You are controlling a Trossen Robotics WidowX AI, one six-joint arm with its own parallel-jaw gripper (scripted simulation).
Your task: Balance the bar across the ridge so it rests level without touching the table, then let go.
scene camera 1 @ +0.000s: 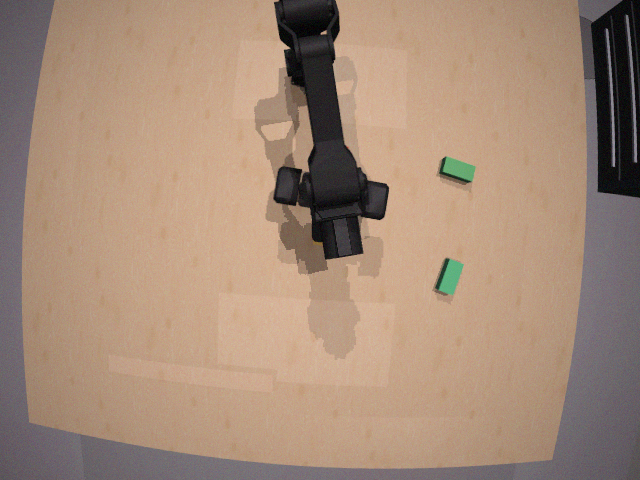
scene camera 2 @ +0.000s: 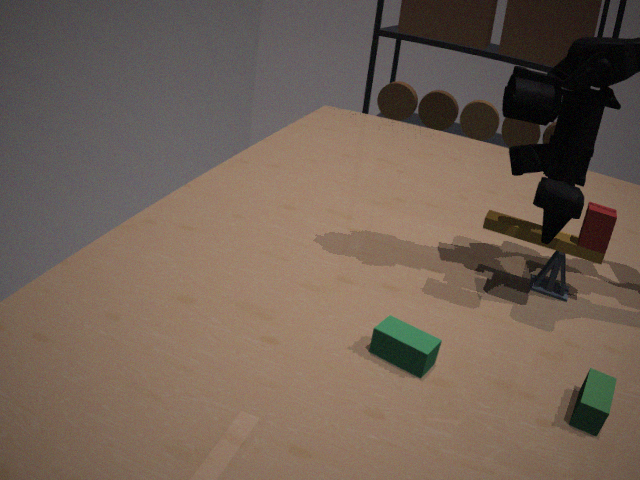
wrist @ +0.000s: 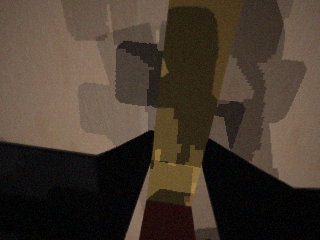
Labels:
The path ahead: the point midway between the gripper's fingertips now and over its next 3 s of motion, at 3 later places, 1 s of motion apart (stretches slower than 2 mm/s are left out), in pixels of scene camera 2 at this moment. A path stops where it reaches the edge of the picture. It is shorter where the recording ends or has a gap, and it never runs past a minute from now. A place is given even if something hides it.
My gripper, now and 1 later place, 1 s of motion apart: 545, 238; 565, 172

